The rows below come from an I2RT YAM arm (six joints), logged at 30 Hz.
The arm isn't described. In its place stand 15 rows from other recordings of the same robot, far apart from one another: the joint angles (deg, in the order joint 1, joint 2, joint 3, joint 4, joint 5, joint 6), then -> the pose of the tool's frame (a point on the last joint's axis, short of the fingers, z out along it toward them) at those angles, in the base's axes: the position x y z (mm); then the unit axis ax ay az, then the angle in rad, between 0 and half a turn.
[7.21 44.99 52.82 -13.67 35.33 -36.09] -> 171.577 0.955 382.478 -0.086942 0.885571 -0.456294 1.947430
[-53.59 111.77 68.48 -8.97 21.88 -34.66] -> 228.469 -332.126 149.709 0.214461 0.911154 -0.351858 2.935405
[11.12 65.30 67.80 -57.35 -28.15 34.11] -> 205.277 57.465 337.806 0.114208 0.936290 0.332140 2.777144
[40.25 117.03 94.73 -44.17 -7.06 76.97] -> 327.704 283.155 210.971 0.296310 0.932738 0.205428 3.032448
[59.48 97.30 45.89 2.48 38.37 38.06] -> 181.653 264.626 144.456 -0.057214 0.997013 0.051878 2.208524
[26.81 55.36 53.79 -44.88 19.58 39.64] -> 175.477 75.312 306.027 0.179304 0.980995 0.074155 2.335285
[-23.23 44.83 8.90 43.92 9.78 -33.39] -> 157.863 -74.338 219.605 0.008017 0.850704 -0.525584 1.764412
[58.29 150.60 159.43 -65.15 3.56 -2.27] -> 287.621 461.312 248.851 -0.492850 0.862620 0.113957 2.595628
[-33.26 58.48 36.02 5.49 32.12 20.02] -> 182.724 -142.481 270.002 0.587328 0.733846 -0.341343 1.995091
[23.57 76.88 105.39 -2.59 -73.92 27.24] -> 189.936 120.184 576.931 -0.563459 0.500020 0.657643 2.151671
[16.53 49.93 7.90 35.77 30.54 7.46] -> 174.111 32.804 184.653 0.159647 0.984071 -0.078215 1.671614
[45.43 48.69 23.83 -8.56 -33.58 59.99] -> 112.128 141.882 206.155 -0.029050 0.855828 0.516444 2.996412
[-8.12 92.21 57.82 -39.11 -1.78 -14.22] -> 294.545 -40.908 183.367 -0.055452 0.998379 -0.012847 2.853123
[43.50 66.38 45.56 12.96 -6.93 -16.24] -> 194.970 190.942 309.433 -0.525067 0.811928 0.255102 1.787294
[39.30 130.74 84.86 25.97 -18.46 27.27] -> 385.392 330.007 142.718 -0.192493 0.867045 0.459543 2.314768
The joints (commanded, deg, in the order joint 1, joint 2, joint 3, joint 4, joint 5, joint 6), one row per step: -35.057 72.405 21.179 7.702 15.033 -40.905; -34.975 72.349 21.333 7.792 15.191 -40.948; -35.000 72.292 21.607 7.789 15.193 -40.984; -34.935 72.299 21.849 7.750 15.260 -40.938; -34.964 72.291 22.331 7.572 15.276 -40.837; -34.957 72.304 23.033 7.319 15.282 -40.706; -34.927 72.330 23.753 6.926 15.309 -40.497; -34.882 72.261 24.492 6.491 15.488 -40.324; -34.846 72.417 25.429 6.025 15.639 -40.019; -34.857 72.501 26.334 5.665 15.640 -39.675; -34.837 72.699 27.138 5.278 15.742 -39.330; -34.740 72.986 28.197 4.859 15.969 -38.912; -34.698 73.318 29.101 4.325 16.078 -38.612; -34.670 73.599 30.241 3.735 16.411 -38.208; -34.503 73.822 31.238 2.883 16.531 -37.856; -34.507 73.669 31.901 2.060 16.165 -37.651; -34.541 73.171 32.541 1.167 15.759 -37.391
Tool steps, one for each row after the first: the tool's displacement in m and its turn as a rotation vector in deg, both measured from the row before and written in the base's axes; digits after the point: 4 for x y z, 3 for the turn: 0.0007 -0.0002 0.0011 -0.279 -0.157 -0.004; 0.0008 -0.0007 0.0015 -0.205 -0.246 -0.003; 0.0009 -0.0003 0.0011 -0.130 -0.163 -0.014; 0.0013 -0.0010 0.0022 -0.144 -0.312 -0.107; 0.0020 -0.0013 0.0031 -0.196 -0.437 -0.082; 0.0019 -0.0012 0.0030 -0.096 -0.368 -0.125; 0.0018 -0.0012 0.0034 -0.234 -0.347 -0.200; 0.0025 -0.0017 0.0035 -0.127 -0.395 -0.271; 0.0023 -0.0017 0.0038 -0.111 -0.597 -0.228; 0.0021 -0.0014 0.0029 -0.025 -0.363 -0.273; 0.0030 -0.0017 0.0038 -0.134 -0.476 -0.336; 0.0024 -0.0015 0.0027 0.056 -0.185 -0.227; 0.0028 -0.0020 0.0041 -0.147 -0.363 -0.476; 0.0025 -0.0009 0.0032 0.139 -0.122 -0.141; 0.0010 -0.0004 0.0029 0.289 -0.260 0.152; 0.0004 -0.0002 0.0041 0.192 -0.517 0.120
